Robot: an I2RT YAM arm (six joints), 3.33 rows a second.
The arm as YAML. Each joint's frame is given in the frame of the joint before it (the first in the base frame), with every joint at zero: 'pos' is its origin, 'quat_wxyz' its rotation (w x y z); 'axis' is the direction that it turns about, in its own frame. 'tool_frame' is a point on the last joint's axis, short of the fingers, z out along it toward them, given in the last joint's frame.
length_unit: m
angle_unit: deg
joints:
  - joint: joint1
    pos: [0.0, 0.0, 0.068]
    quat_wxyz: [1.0, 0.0, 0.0, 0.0]
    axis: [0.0, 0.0, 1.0]
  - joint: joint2
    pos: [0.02, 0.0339, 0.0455]
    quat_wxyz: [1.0, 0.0, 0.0, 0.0]
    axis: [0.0, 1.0, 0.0]
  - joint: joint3
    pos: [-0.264, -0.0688, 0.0]
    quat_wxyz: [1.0, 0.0, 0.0, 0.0]
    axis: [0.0, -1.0, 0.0]
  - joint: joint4
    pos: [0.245, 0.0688, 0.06]
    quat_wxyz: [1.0, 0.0, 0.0, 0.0]
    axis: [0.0, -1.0, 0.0]
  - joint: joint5
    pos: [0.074, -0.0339, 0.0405]
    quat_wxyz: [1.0, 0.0, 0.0, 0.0]
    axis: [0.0, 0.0, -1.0]
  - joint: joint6
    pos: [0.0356, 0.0, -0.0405]
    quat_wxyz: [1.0, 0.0, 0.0, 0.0]
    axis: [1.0, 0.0, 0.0]
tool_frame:
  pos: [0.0, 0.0, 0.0]
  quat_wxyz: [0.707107, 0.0, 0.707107, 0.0]
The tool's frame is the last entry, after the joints.
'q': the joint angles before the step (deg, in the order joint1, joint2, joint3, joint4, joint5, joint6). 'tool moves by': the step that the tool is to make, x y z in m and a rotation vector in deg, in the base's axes. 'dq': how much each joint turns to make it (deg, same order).
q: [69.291, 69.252, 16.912, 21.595, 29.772, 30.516]
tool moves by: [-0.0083, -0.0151, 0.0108, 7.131, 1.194, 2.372]
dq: [0.114, -8.948, -3.197, -0.628, -3.705, 2.415]
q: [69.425, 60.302, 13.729, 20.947, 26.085, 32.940]
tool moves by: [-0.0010, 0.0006, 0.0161, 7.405, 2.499, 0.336]
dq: [-0.049, -3.542, 1.209, -0.728, -2.334, 4.823]
